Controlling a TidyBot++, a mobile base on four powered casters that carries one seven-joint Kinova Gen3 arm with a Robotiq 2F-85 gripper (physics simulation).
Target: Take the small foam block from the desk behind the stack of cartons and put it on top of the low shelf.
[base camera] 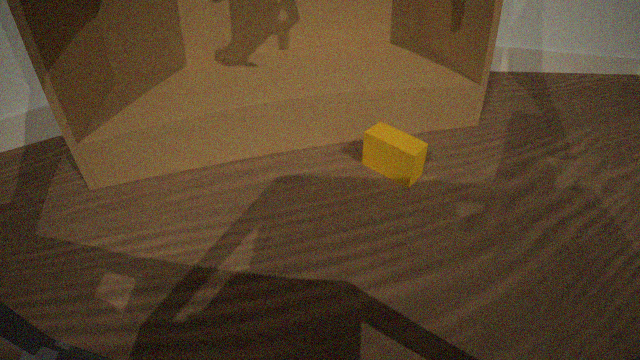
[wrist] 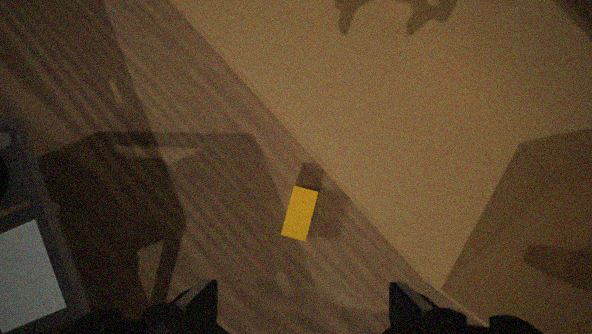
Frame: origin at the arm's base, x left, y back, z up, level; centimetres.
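Seen in the pictures: gripper, fingertip midpoint: [wrist: 302, 301].
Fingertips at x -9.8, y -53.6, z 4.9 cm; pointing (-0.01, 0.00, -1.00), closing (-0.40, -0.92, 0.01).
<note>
A point is followed by its place in that frame.
The small foam block [base camera: 392, 155] {z -35.4, x -8.2, y -51.4 cm} [wrist: 300, 213] {z -33.7, x -8.9, y -53.9 cm} is a yellow rectangular block. It lies on the wood floor [base camera: 500, 240] {z -39.7, x -24.3, y -38.6 cm} [wrist: 240, 185] {z -39.7, x 0.2, y -44.9 cm}, close to the front bottom edge of the low wooden shelf [base camera: 280, 127] {z -34.7, x 9.1, y -56.9 cm} [wrist: 380, 100] {z -29.7, x 3.4, y -73.7 cm}. The shelf's top does not show. My gripper [wrist: 302, 301] {z 4.9, x -9.8, y -53.6 cm} is open and empty and points down above the floor. In the wrist view the block is ahead of the gap between the fingertips, slightly left of its middle, turned at a slant. The gripper does not show in the base view. The desk and the cartons do not show.
The pale wall [base camera: 575, 30] {z -21.2, x -95.3, y -127.9 cm} stands behind the shelf. A dark part of the robot with a light grey panel [wrist: 30, 275] shows at the left of the wrist view. Shadows of the robot fall on the floor and inside the shelf.
</note>
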